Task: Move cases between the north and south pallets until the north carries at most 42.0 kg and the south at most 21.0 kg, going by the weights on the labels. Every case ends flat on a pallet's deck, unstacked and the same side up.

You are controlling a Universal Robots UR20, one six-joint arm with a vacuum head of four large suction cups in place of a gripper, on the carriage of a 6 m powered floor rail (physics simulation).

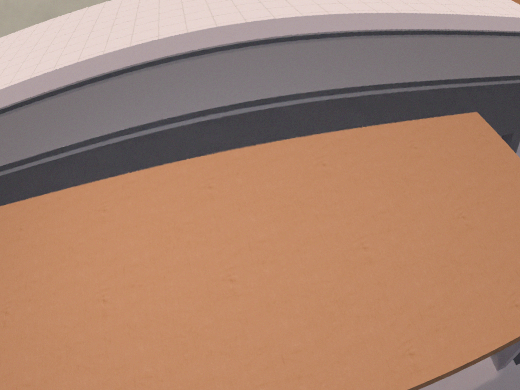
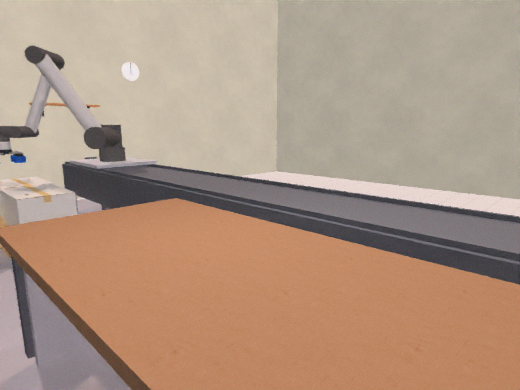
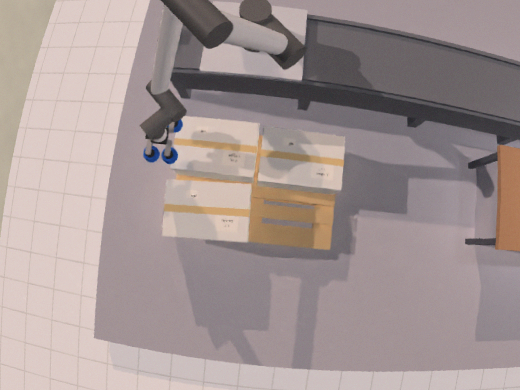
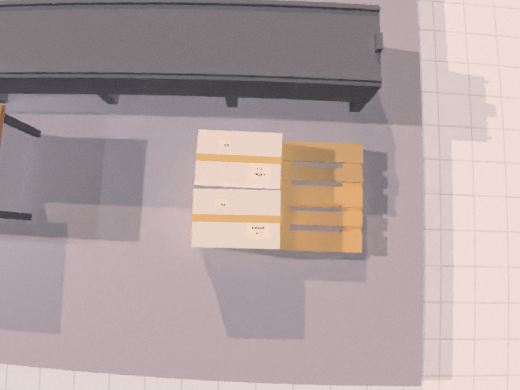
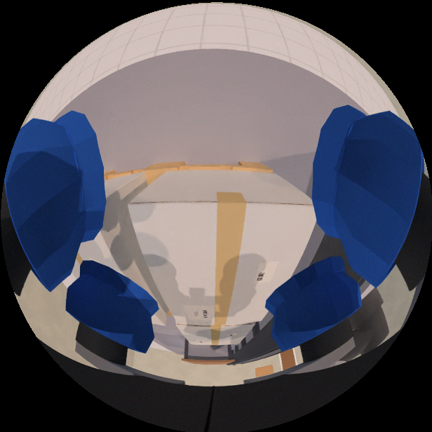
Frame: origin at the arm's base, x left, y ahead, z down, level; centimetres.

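Seen in the pictures: hand at its tool point: (image 2: 5,162); arm's base at its link origin: (image 2: 112,160).
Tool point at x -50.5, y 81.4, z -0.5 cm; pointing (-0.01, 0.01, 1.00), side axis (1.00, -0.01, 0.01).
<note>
Pixels of each thing's top centre, then the offset from my tool point to it. Level surfaces: height alone.
- north pallet's back-left case at its top centre: (image 3: 214,145) (image 2: 20,181) dx +31.8, dy -3.3, dz +15.9 cm
- back-right case at its top centre: (image 3: 302,157) (image 2: 36,190) dx +92.0, dy -1.4, dz +16.0 cm
- front-left case at its top centre: (image 3: 205,210) dx +32.1, dy +41.2, dz +13.2 cm
- brown table at its surface level: dz +4.5 cm
The vacuum head (image 3: 161,141) (image 5: 215,240) hangs tilted beyond the outer left edge of the north pallet's back-left case (image 3: 212,162) (image 5: 190,230), above its level. Its blue cups are empty, with a gap to the case; it is open. The north pallet (image 3: 295,237) also bears a back-right case (image 3: 300,172) and a front-left case (image 3: 190,226); its front-right deck is bare. The south pallet (image 4: 320,197) bears a back-left case (image 4: 225,175) and a front-left case (image 4: 225,235); its right half is bare. All cases are white with tan tape, flat and unstacked. Label weights are too small to read.
A brown table (image 1: 250,250) (image 2: 280,300) (image 3: 510,200) stands between the pallets. The dark floor rail (image 2: 320,205) (image 3: 400,70) (image 4: 200,45) runs behind them. The arm's pale carriage (image 3: 250,67) stands at the rail's north end, behind the north pallet.
</note>
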